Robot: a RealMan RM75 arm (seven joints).
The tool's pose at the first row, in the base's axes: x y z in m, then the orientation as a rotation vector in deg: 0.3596 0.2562 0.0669 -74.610 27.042 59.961
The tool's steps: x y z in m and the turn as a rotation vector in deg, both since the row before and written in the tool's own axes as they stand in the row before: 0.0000 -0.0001 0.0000 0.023 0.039 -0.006; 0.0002 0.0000 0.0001 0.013 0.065 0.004; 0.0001 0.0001 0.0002 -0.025 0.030 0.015; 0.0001 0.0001 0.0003 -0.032 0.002 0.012; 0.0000 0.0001 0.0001 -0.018 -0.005 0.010; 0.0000 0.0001 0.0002 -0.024 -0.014 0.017; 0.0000 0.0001 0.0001 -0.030 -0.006 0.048; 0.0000 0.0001 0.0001 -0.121 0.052 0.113; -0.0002 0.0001 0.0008 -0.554 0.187 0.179; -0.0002 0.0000 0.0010 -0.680 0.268 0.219; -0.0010 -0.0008 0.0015 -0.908 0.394 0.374; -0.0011 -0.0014 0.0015 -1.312 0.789 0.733; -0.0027 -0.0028 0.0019 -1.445 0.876 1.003; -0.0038 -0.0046 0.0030 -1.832 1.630 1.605
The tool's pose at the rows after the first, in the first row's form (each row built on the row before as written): 0.3597 0.2562 0.0670 -74.613 27.078 59.924; 0.3598 0.2564 0.0669 -74.639 27.136 59.883; 0.3597 0.2566 0.0668 -74.677 27.157 59.886; 0.3596 0.2569 0.0667 -74.705 27.152 59.906; 0.3595 0.2570 0.0667 -74.717 27.147 59.924; 0.3594 0.2572 0.0667 -74.728 27.137 59.955; 0.3593 0.2573 0.0667 -74.745 27.152 60.009; 0.3592 0.2574 0.0667 -74.869 27.213 60.114; 0.3588 0.2581 0.0670 -75.446 27.218 60.347; 0.3584 0.2590 0.0674 -76.177 27.252 60.608; 0.3582 0.2601 0.0690 -77.166 27.381 60.999; 0.3584 0.2613 0.0710 -78.704 27.868 61.581; 0.3589 0.2626 0.0751 -80.382 28.553 62.372; 0.3600 0.2651 0.0812 -82.787 30.053 63.294
